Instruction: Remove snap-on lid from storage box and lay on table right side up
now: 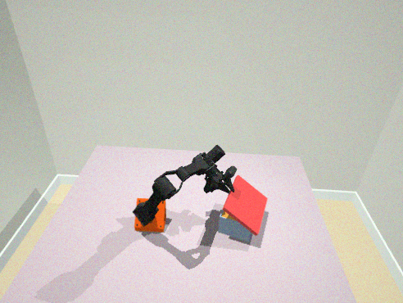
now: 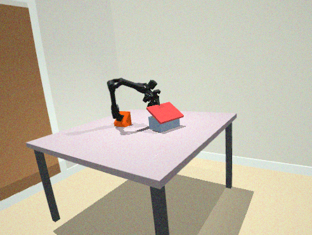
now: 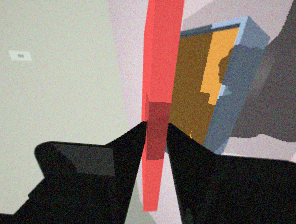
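Right now my gripper tip is 70 mm short of the red lid, 40 mm above it and 10 mm to the left of it. Round my gripper tip: storage box (120 mm below, 50 mm ahead, 10 mm to the right).
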